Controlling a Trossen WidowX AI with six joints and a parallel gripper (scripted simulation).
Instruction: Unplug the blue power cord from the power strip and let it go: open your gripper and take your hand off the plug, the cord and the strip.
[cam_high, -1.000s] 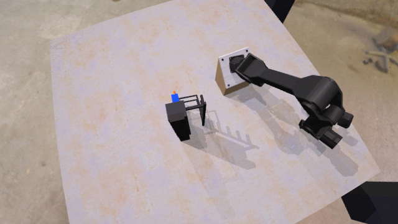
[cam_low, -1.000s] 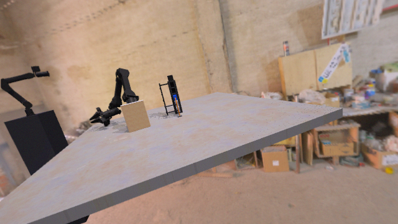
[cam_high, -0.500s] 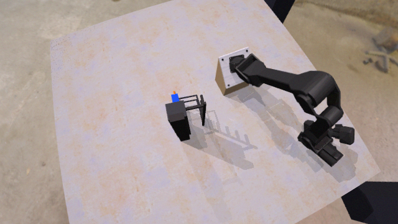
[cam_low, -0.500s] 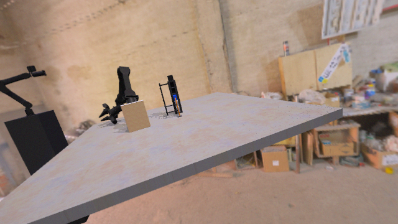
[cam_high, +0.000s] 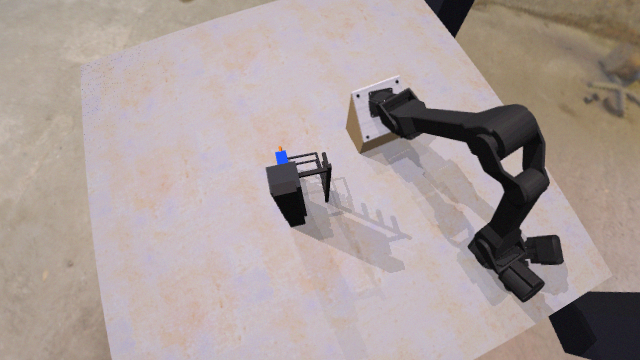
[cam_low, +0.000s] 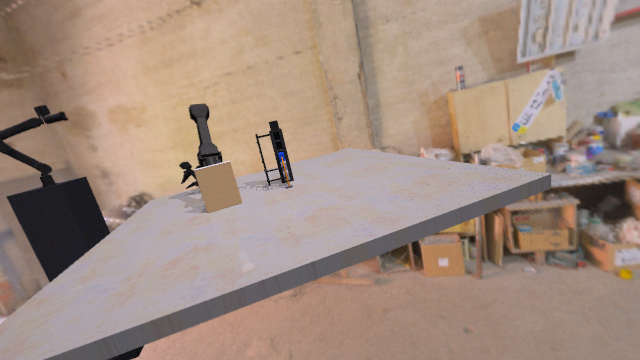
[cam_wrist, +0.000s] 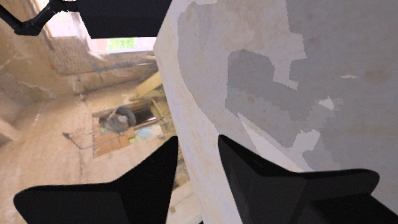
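My gripper tip is now 52 cm short of the blue plug, 37 cm to the left of it and 8 cm below it.
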